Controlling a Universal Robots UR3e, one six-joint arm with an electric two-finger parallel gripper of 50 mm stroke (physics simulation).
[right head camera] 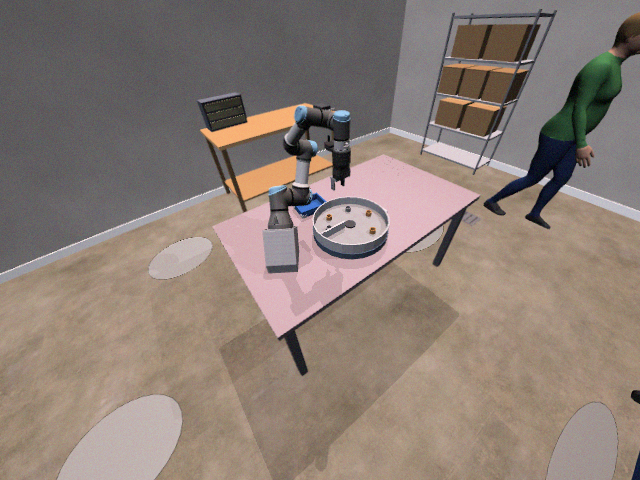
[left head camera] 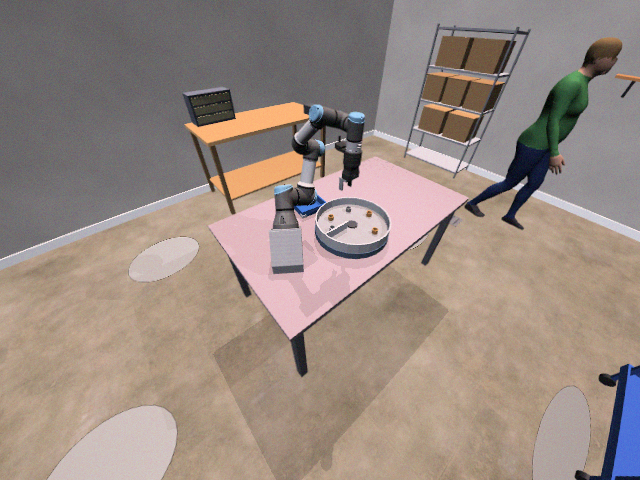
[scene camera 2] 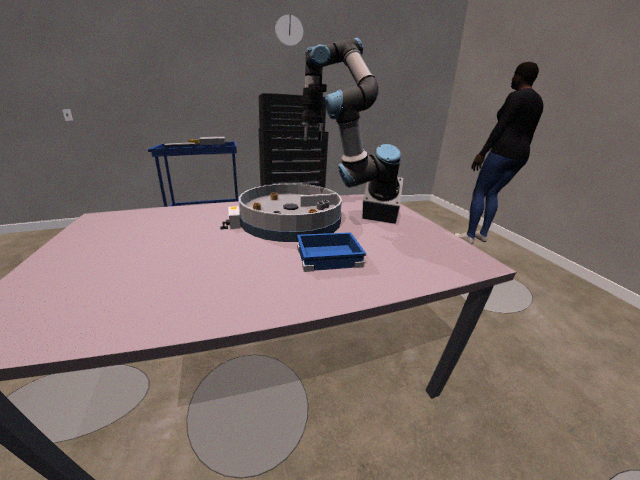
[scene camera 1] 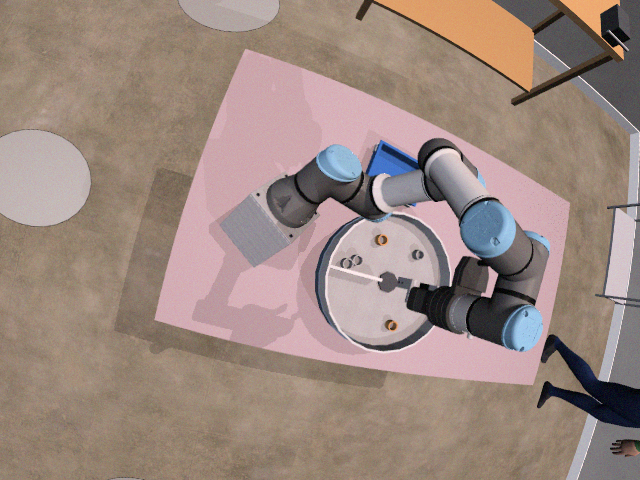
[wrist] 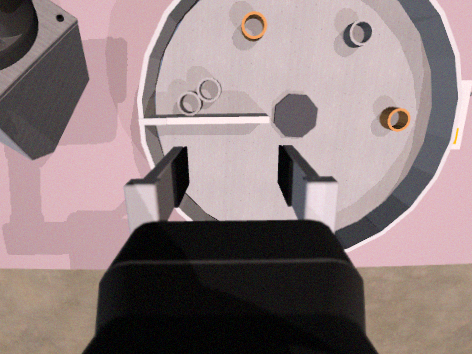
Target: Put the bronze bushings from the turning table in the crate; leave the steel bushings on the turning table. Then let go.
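Pixels of known places: gripper, between the fingertips: (right head camera: 337, 187) (left head camera: 345, 188) (scene camera 2: 313, 140) (scene camera 1: 409, 285) (wrist: 233, 164); arm's base, origin of its link: (right head camera: 280, 228) (left head camera: 286, 227) (scene camera 2: 383, 188) (scene camera 1: 288, 204).
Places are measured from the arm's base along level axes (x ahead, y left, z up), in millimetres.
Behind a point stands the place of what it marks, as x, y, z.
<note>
My gripper (left head camera: 345, 184) {292, -75, 174} (right head camera: 337, 182) {292, -75, 174} (scene camera 2: 313, 131) {292, -75, 174} (wrist: 233, 164) {292, -75, 174} is open and empty, high above the turning table (left head camera: 352, 248) {249, -231, -79} (right head camera: 351, 247) {266, -243, -69} (scene camera 1: 356, 310) {319, -180, -100} (scene camera 2: 289, 221) {400, 143, -76} (wrist: 365, 165) {499, -125, -101}. One bronze bushing (left head camera: 330, 217) {292, 31, -76} (scene camera 1: 377, 239) {287, 36, -82} (wrist: 243, 26) {289, 38, -75} stands on the arm-base side. Another bronze bushing (left head camera: 368, 213) {506, -55, -77} (wrist: 385, 119) {502, -52, -82} is right of the hub in the wrist view. A third bronze bushing (left head camera: 374, 230) {449, -175, -94} (scene camera 1: 388, 326) {429, -190, -76} is hidden in the wrist view. Two steel bushings (wrist: 218, 91) {266, -45, -75} (wrist: 180, 103) {216, -67, -81} stand together by the divider; another steel bushing (scene camera 1: 414, 255) {426, 44, -86} (wrist: 367, 33) {452, 54, -89} stands apart. The blue crate (left head camera: 310, 208) {255, 200, -103} (scene camera 1: 388, 165) {257, 292, -149} (scene camera 2: 333, 262) {286, 336, -130} is empty.
A thin divider (scene camera 1: 356, 273) {254, -83, -51} (wrist: 210, 120) {261, -81, -51} runs from the rim to the hub (scene camera 1: 387, 282) {375, -67, -92} (wrist: 295, 115) {377, -65, -92}. The raised rim surrounds the bushings. The arm's base block (left head camera: 286, 250) {-54, -107, -36} (scene camera 1: 255, 229) {-48, -89, -10} stands beside the turning table. A person (left head camera: 555, 118) walks beyond the table.
</note>
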